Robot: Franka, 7 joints.
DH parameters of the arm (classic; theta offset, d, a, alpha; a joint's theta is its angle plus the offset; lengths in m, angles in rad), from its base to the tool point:
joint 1: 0 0.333 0 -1.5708
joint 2: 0 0 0 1.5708
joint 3: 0 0.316 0.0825 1.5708
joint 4: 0 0 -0.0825 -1.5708
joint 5: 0 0.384 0 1.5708
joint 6: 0 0 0.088 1.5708
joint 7: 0 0.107 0 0
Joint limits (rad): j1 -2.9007..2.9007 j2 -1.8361..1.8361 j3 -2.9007..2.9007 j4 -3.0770..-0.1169 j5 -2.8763..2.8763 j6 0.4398..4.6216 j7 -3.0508..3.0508
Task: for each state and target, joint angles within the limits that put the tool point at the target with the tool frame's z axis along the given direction. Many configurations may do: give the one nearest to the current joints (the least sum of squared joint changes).
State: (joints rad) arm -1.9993 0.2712 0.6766 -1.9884 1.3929 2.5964 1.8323
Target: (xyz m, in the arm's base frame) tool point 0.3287 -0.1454 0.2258 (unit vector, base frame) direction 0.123 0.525 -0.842
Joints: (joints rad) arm -1.5150 -0.1721 1.0782 -2.7292 0.9561 2.2252 1.8323
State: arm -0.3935 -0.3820 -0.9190 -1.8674 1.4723 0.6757 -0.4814
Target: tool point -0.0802 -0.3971 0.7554 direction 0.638 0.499 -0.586
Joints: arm -0.5189 -0.1464 -1.3327 -1.2867 0.7589 0.6001 -0.4814
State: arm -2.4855 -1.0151 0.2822 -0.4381 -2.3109 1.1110 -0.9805
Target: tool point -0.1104 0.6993 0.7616 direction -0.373 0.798 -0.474
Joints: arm -1.6594 -1.4182 -0.3303 -0.8891 -2.4839 1.6822 -0.9805
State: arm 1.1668 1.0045 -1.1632 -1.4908 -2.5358 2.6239 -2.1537
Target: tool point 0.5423 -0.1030 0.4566 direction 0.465 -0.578 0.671
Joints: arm 1.3217 1.0820 -1.6836 -2.2024 -2.0047 2.2075 -2.1537
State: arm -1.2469 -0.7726 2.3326 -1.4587 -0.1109 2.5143 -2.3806
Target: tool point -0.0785 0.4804 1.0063 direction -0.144 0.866 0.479
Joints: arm -1.0886 -0.1576 2.8022 -0.9511 0.3093 3.1718 -2.3806
